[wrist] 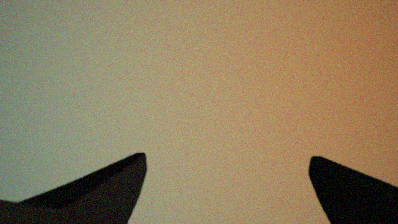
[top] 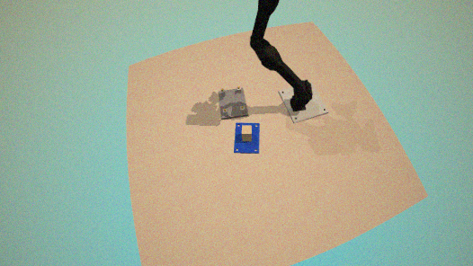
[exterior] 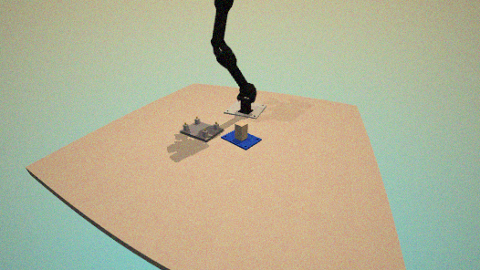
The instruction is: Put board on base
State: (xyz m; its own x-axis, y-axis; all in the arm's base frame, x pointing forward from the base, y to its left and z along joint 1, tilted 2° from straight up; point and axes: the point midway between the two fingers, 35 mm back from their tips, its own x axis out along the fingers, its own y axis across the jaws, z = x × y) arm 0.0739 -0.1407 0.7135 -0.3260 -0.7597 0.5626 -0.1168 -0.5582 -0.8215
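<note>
Now: gripper tip 720 mm above the blue board, 280 mm to the right of it and 170 mm short of it. The rest, counted from my gripper tip: grey base 740 mm below, 220 mm ahead, 90 mm to the left.
</note>
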